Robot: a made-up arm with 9 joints. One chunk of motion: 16 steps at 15 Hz.
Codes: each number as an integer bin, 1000 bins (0 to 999) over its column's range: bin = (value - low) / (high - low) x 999, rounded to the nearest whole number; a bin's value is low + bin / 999 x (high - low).
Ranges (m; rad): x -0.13..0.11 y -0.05..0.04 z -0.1..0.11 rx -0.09..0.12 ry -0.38..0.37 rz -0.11..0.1
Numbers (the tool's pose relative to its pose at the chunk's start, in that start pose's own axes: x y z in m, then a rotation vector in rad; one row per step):
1: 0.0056 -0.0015 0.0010 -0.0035 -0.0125 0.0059
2: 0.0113 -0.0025 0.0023 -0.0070 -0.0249 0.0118
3: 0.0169 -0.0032 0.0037 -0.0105 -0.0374 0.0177
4: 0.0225 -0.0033 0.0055 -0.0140 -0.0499 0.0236
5: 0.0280 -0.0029 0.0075 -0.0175 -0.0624 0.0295
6: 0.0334 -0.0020 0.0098 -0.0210 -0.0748 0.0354
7: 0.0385 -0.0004 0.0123 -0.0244 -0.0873 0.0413
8: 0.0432 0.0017 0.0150 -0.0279 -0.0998 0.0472
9: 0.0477 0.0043 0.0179 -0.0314 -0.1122 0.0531
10: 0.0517 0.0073 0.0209 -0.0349 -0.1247 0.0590
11: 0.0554 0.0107 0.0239 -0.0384 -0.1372 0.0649
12: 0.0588 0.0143 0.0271 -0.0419 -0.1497 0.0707
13: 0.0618 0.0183 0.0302 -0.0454 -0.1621 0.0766
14: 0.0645 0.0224 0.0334 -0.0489 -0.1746 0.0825
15: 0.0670 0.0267 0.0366 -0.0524 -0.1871 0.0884
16: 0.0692 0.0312 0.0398 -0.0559 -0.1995 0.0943
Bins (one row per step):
1: 564 538 480 411 490 551
2: 588 527 487 395 473 579
3: 611 519 493 378 456 607
4: 635 518 502 362 440 636
5: 658 523 511 345 423 664
6: 680 533 522 328 407 692
7: 701 551 534 312 390 720
8: 721 574 547 295 373 748
9: 740 603 561 279 357 776
10: 756 636 575 262 340 804
11: 772 674 589 245 323 832
12: 786 714 605 229 307 860
13: 798 758 619 212 290 888
14: 810 804 635 196 274 916
15: 820 851 650 179 257 944
16: 829 901 665 162 240 972

